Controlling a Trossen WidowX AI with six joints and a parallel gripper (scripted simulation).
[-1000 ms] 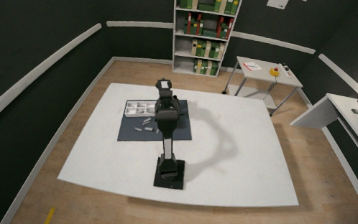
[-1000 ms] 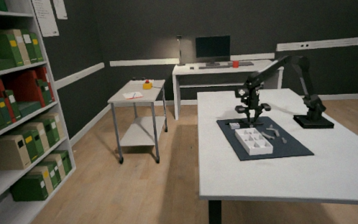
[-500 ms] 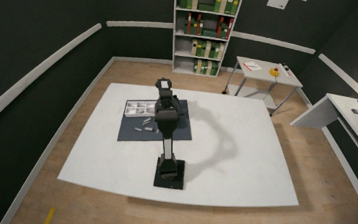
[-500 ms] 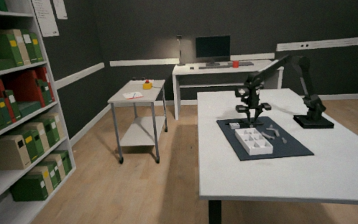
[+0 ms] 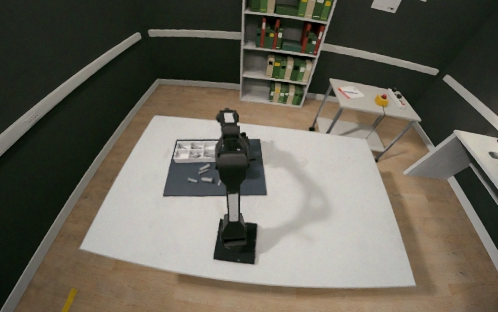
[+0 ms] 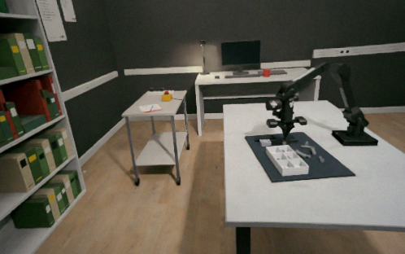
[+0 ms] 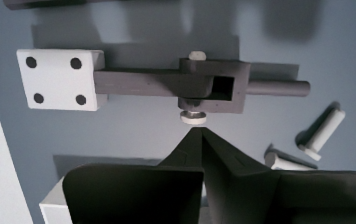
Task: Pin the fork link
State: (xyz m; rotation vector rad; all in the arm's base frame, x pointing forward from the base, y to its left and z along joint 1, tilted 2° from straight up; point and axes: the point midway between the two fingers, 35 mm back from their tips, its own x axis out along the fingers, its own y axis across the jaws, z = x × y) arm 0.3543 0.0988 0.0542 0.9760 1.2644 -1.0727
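Now: the eye plate 7 cm below my hand, 2 cm to the right of it and 2 cm ahead of it. From my hand the other things lie so: dark blue mat 8 cm below, 7 cm to the left, 2 cm behind; grey block 10 cm ahead, 6 cm below; pin 11 cm behind, 7 cm below, 1 cm to the right.
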